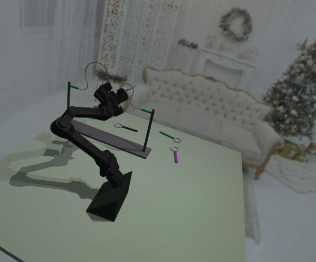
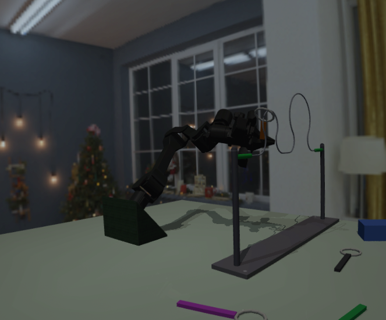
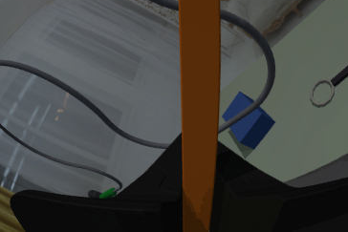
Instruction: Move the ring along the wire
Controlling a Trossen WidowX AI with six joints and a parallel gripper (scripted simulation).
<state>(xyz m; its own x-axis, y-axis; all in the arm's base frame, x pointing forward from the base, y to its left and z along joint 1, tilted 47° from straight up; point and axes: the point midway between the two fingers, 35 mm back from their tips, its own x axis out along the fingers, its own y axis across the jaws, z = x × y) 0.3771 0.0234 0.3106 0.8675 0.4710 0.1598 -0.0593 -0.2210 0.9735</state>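
The wire rig lies 30 mm ahead of my gripper tip, 30 mm to the left of it and 80 mm below it.
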